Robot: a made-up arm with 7 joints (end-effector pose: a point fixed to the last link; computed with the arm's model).
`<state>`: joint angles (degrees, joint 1 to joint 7).
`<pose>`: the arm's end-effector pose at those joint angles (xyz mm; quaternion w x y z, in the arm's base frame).
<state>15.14 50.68 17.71 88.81 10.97 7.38 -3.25</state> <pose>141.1 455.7 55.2 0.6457 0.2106 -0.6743 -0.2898</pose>
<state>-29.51 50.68 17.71 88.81 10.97 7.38 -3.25</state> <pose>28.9 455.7 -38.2 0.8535 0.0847 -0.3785 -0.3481</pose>
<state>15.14 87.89 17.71 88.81 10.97 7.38 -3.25</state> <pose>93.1 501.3 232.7 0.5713 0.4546 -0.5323 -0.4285</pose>
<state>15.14 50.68 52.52 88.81 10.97 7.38 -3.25</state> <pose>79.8 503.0 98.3 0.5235 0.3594 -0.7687 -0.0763</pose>
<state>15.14 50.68 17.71 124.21 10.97 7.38 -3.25</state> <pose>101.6 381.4 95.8 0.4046 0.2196 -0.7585 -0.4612</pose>
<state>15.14 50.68 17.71 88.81 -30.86 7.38 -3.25</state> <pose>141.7 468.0 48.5 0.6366 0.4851 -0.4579 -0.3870</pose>
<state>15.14 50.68 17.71 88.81 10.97 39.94 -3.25</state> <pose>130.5 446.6 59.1 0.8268 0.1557 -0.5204 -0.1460</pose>
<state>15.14 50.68 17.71 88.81 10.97 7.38 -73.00</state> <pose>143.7 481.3 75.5 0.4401 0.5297 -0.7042 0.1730</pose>
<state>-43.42 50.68 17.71 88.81 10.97 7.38 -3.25</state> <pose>-16.9 455.7 -46.7 0.8930 0.0419 -0.2724 -0.3558</pose>
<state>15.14 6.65 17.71 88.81 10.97 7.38 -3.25</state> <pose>174.9 274.4 -69.5 0.6464 -0.1045 -0.7507 -0.0879</pose>
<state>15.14 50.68 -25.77 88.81 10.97 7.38 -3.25</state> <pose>151.3 386.7 -29.4 0.7144 -0.0007 -0.4713 -0.5172</pose>
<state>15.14 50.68 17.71 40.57 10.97 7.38 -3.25</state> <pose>116.6 534.9 -39.3 0.8723 0.1666 -0.4594 -0.0157</pose>
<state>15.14 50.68 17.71 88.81 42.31 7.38 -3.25</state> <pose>137.6 451.0 63.9 0.5964 -0.0155 -0.7795 -0.1911</pose>
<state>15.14 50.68 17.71 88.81 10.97 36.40 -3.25</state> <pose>131.4 447.7 58.4 0.8101 0.1624 -0.5394 -0.1624</pose>
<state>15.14 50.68 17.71 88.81 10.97 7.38 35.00</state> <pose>125.2 449.2 47.6 0.6615 -0.0056 -0.5506 -0.5092</pose>
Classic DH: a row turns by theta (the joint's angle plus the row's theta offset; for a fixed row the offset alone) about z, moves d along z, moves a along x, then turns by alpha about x. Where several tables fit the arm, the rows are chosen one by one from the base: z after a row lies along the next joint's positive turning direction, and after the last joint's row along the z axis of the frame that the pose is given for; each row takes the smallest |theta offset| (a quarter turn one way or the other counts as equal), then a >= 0, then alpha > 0; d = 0 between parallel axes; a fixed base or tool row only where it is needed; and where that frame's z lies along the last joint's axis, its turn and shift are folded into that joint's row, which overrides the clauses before.
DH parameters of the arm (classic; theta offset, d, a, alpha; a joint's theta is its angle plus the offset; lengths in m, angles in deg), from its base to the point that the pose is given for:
base (fixed): 0 0.1451 -0.0287 90
joint 1: 90 -0.2053 0.0285 90
joint 2: 90 -0.0024 0.004 90
joint 3: -90 -0.2957 0.0058 -90
joint 4: 0 -0.0132 -0.001 90
joint 5: 0 -0.1684 -0.0207 90
joint 6: 90 0.0067 0.0233 90
joint 7: -54.37 0.0219 0.016 -93.04
tool (fixed): 86.79 -0.0238 0 0

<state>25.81 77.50 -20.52 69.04 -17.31 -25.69 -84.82</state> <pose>155.3 543.2 139.4 0.2100 0.6418 -0.6798 -0.2863</pose>
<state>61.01 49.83 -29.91 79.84 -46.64 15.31 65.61</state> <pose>213.4 408.5 117.5 0.7268 0.2128 -0.0560 -0.6507</pose>
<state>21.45 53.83 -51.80 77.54 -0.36 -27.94 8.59</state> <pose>151.6 402.0 -79.6 0.4986 -0.1310 -0.3599 -0.7776</pose>
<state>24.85 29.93 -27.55 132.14 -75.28 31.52 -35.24</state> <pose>136.2 261.3 38.5 0.2049 0.6448 -0.6917 -0.2524</pose>
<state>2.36 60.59 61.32 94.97 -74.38 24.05 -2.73</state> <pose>34.8 526.8 136.5 0.5305 0.8398 -0.1126 -0.0256</pose>
